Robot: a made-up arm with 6 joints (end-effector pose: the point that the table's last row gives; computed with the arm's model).
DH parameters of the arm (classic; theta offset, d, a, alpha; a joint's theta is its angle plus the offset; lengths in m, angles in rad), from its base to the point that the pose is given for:
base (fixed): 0.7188 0 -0.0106 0
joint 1: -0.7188 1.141 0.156 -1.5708
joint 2: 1.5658 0 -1.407 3.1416
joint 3: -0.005 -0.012 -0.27 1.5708
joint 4: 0 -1.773 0.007 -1.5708
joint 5: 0 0.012 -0.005 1.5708
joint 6: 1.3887 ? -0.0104 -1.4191
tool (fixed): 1.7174 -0.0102 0 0
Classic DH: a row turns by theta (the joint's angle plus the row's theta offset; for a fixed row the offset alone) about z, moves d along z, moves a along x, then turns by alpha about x.
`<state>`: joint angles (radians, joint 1 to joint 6).
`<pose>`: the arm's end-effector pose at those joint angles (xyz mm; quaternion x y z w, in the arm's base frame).
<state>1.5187 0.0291 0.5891 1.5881 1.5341 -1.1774</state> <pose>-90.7 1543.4 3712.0 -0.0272 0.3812 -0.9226 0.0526</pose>
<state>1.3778 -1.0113 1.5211 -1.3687 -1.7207 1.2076</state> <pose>-670.1 -2521.5 2695.1 -0.1761 -0.8142 0.5511 0.0480</pose>
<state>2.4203 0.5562 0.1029 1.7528 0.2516 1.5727</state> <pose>-2100.6 1779.0 1751.7 0.2845 0.9045 -0.1068 0.2991</pose>
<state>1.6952 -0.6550 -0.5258 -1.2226 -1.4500 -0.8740</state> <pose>-302.8 1015.9 2699.0 0.0596 0.9123 0.3491 0.2057</pose>
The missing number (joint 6, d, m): -0.1565
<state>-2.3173 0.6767 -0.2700 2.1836 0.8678 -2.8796</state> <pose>-1474.8 -1777.7 856.9 0.7628 -0.1954 -0.5557 0.2666</pose>
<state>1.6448 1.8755 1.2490 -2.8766 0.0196 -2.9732</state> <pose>-276.3 3194.9 -201.1 -0.2506 0.0985 0.7799 0.5651</pose>
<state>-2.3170 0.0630 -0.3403 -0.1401 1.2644 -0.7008</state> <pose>-1417.0 -1522.2 2214.9 -0.2861 -0.5659 -0.6326 0.4447</pose>
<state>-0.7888 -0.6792 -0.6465 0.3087 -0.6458 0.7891</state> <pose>783.8 -846.8 2461.6 -0.2654 0.3964 -0.2081 0.8539</pose>
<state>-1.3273 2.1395 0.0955 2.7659 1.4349 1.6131</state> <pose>231.5 -615.6 -1277.4 -0.3611 -0.4957 0.5258 0.5895</pose>
